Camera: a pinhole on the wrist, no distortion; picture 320 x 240 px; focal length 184.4 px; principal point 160.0 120.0 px. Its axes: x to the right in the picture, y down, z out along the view. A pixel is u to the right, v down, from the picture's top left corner.
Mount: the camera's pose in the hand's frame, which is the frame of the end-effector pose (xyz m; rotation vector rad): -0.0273 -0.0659 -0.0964 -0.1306 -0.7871 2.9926
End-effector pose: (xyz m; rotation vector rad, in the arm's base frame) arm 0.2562 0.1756 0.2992 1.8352 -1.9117 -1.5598
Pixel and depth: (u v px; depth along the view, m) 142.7 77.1 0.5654
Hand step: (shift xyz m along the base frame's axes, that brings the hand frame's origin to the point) -0.1283 0.3439 -0.3651
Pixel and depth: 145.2 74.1 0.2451
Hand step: 0.0077 0.1399 -0.1447
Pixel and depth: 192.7 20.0 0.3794
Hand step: -0.1288 0.3067 -0.1345
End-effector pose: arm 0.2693 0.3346 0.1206 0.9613 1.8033 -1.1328
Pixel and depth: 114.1 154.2 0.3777
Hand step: -0.2494 -0.2837 0.0204
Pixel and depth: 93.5 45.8 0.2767
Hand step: -0.0732 -0.2169 -0.0669
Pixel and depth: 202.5 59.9 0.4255
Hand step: 0.0082 -0.3875 0.0953
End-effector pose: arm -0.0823 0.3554 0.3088 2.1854 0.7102 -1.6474
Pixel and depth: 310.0 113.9 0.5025
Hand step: -0.5099 -0.0385 0.3800
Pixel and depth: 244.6 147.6 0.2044
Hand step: -0.1817 0.0954 0.1257
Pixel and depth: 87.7 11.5 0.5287
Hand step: -0.4327 -0.1951 -0.2806
